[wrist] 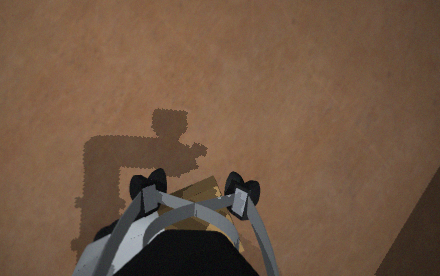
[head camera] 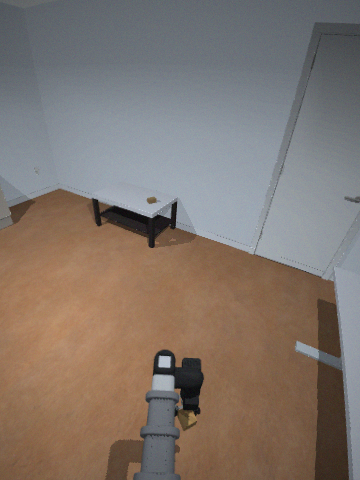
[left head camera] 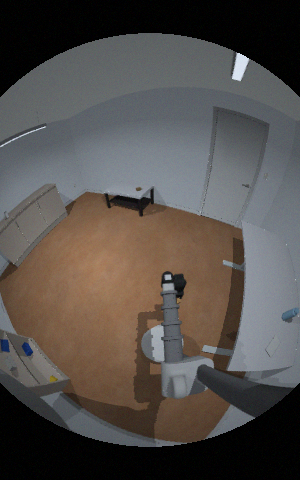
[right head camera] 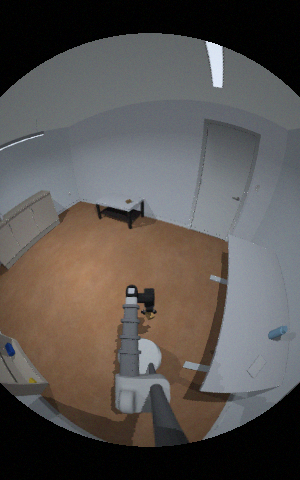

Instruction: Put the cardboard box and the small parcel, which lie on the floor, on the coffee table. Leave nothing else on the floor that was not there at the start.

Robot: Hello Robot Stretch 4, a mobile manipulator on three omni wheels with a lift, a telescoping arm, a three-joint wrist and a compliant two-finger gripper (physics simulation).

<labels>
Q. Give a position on a tan cardboard box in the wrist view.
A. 206, 189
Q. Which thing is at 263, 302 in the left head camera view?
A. A white desk.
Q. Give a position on a white desk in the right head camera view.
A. At 254, 304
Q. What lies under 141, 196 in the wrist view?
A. My gripper.
</labels>
